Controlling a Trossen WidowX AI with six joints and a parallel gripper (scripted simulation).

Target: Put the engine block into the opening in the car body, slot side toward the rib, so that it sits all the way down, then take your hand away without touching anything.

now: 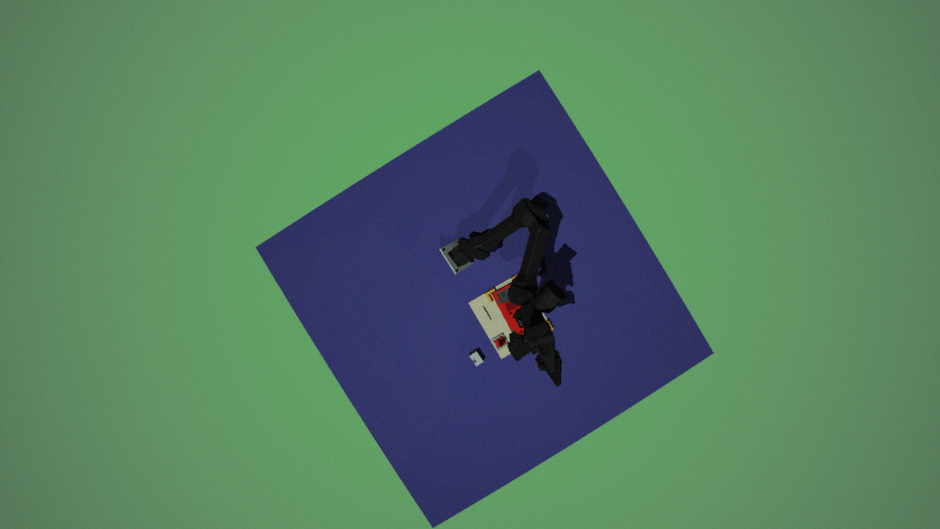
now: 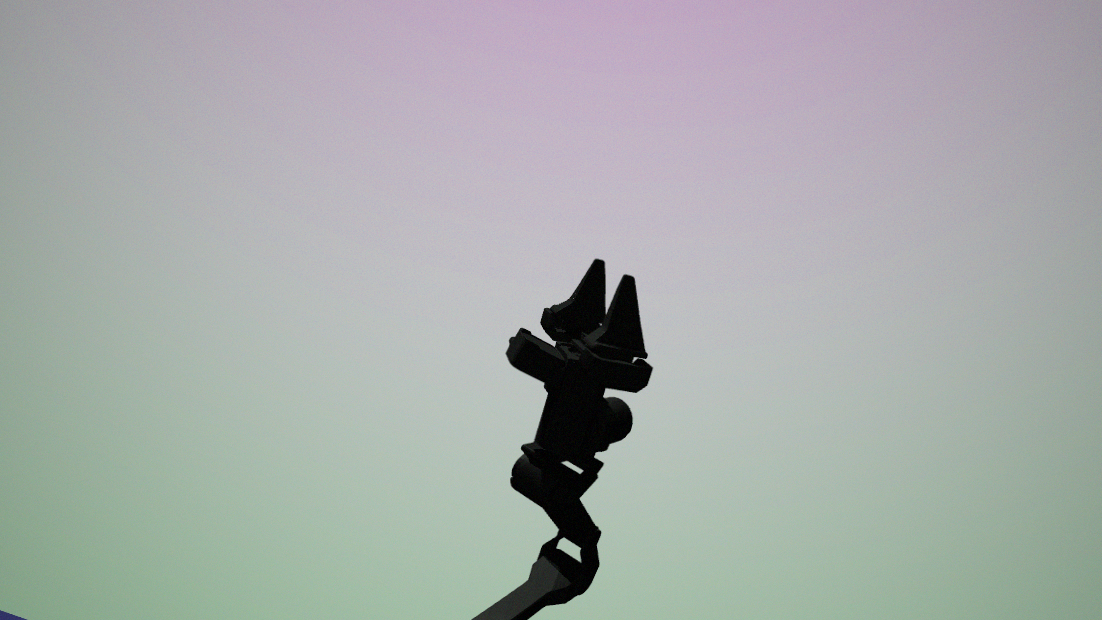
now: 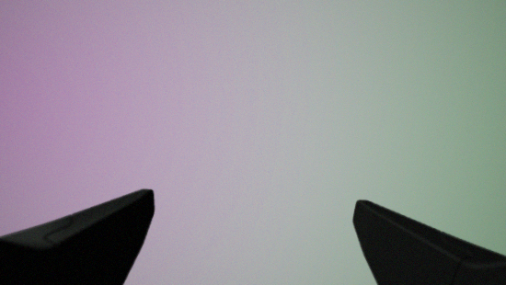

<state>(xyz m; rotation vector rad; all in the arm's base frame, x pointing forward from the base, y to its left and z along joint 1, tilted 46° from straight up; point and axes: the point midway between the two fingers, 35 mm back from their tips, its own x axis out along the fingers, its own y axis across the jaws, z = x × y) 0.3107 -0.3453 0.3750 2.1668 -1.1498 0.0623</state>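
Now: gripper tip 3 cm past the grey engine block, 20 cm to the left of it and 54 cm above it. Also, from my gripper tip: grey fixture 7 cm behind, 2 cm to the left, 55 cm below.
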